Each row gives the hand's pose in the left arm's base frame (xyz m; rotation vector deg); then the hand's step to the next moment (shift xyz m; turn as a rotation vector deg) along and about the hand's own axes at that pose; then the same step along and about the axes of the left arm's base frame.
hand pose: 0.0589 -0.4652 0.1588 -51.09 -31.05 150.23
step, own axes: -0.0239 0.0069 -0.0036 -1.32 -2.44 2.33
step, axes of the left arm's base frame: 0.0191 -0.0150 0.0065 -0.05 1.02 3.48
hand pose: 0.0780 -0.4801 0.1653 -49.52 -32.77 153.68
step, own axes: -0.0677 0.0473 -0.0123 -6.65 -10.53 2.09
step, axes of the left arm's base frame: 0.0547 -0.0630 0.0036 5.32 6.33 9.54
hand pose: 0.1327 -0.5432 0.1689 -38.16 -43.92 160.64
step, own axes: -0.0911 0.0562 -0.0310 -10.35 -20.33 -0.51
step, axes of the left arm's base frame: 0.0931 -0.0583 -0.0185 10.15 14.90 13.99
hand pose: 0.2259 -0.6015 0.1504 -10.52 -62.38 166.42
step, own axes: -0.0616 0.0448 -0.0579 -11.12 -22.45 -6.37
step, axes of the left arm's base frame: 0.0686 -0.0005 -0.0666 11.60 20.27 11.08
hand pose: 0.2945 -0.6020 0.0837 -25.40 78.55 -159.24
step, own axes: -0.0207 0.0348 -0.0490 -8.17 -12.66 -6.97
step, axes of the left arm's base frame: 0.0033 0.0193 -0.0605 7.50 14.31 3.83
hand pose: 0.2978 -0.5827 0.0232 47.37 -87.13 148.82
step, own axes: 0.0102 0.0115 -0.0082 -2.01 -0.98 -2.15
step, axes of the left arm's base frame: -0.0155 -0.0018 -0.0078 1.07 2.75 -0.94
